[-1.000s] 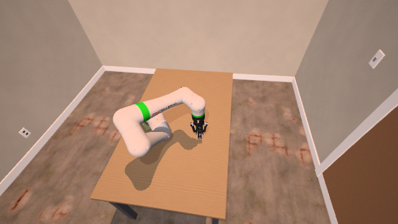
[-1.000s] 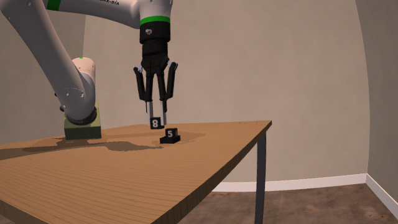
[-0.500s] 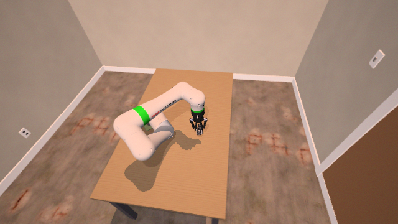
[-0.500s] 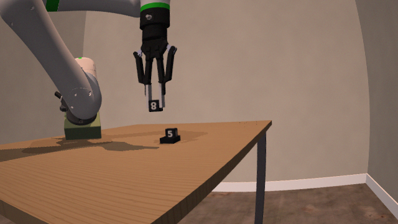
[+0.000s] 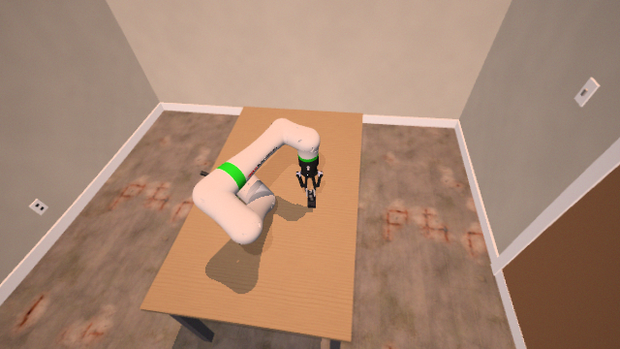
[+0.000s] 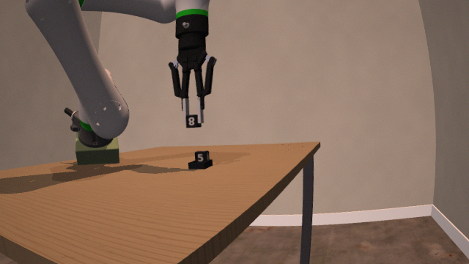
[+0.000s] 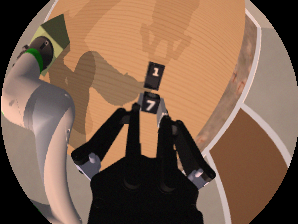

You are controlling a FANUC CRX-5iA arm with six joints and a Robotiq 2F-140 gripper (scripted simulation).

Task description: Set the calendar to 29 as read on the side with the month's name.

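Now: the black calendar tray 4 cm to the left of my hand and 14 cm below it.
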